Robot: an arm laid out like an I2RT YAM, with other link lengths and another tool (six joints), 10 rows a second.
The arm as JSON. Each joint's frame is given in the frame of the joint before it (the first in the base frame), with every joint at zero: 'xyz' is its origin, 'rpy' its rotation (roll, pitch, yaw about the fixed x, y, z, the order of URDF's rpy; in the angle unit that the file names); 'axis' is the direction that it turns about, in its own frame. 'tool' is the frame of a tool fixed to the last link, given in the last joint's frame.
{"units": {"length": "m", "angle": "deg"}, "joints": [
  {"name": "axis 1", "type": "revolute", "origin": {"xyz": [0.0, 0.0, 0.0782], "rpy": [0.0, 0.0, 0.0]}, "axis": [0.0, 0.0, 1.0]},
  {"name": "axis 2", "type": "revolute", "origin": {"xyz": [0.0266, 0.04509, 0.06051], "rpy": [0.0, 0.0, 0.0]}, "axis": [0.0, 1.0, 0.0]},
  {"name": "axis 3", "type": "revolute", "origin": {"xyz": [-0.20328, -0.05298, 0.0], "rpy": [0.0, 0.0, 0.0]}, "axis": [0.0, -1.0, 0.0]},
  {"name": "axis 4", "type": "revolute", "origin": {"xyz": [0.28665, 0.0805, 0.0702], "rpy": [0.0, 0.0, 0.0]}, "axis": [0.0, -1.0, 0.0]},
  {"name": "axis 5", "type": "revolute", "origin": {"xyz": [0.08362, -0.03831, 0.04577], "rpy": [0.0, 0.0, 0.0]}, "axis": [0.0, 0.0, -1.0]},
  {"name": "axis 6", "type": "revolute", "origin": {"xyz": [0.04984, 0.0, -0.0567], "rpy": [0.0, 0.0, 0.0]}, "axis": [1.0, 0.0, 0.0]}
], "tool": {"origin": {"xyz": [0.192, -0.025, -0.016], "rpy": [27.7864, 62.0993, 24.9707]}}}
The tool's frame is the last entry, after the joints.
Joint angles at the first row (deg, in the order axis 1, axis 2, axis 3, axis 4, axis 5, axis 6):
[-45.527 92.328 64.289 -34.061 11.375 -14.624]
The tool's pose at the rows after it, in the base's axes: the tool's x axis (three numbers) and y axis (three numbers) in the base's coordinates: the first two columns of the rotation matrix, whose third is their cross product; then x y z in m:
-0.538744 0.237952 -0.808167 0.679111 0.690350 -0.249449 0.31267 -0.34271 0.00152
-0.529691 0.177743 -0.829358 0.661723 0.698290 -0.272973 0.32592 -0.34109 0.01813
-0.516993 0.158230 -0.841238 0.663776 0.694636 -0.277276 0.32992 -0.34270 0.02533
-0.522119 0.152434 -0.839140 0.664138 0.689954 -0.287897 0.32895 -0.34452 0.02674
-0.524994 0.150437 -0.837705 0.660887 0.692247 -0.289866 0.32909 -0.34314 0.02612
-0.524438 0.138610 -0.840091 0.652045 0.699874 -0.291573 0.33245 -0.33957 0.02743
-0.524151 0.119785 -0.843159 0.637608 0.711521 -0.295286 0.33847 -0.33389 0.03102
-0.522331 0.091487 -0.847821 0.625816 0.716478 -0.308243 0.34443 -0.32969 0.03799
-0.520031 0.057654 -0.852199 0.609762 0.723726 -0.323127 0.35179 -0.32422 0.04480
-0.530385 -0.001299 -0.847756 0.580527 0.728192 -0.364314 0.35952 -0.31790 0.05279
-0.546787 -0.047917 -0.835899 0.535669 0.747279 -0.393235 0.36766 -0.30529 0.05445
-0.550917 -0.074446 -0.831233 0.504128 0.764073 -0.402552 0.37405 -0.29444 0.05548
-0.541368 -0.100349 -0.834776 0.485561 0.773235 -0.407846 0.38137 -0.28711 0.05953
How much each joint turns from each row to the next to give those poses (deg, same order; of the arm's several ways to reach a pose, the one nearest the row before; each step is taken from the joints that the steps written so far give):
[4.372 -2.497 -1.063 2.290 2.696 -2.695]
[1.874 -2.124 -0.795 1.676 1.339 -0.872]
[0.345 -0.922 -0.424 1.001 0.393 -0.093]
[0.075 0.151 0.196 0.025 0.670 -0.173]
[0.177 -0.112 -0.202 -0.004 0.072 -0.088]
[0.588 -0.621 -0.578 0.360 -0.021 -0.260]
[1.034 -0.791 -0.420 0.200 0.075 -0.354]
[1.217 -1.045 -0.485 0.520 0.786 -0.417]
[1.443 -1.100 -0.692 0.829 0.809 -0.625]
[2.140 -1.224 -1.206 1.513 2.095 -1.689]
[2.264 -0.878 -1.034 0.431 0.935 -1.726]
[1.555 -0.817 -0.677 -0.008 0.029 -0.888]
[1.221 -0.873 -0.652 0.764 0.017 -0.620]

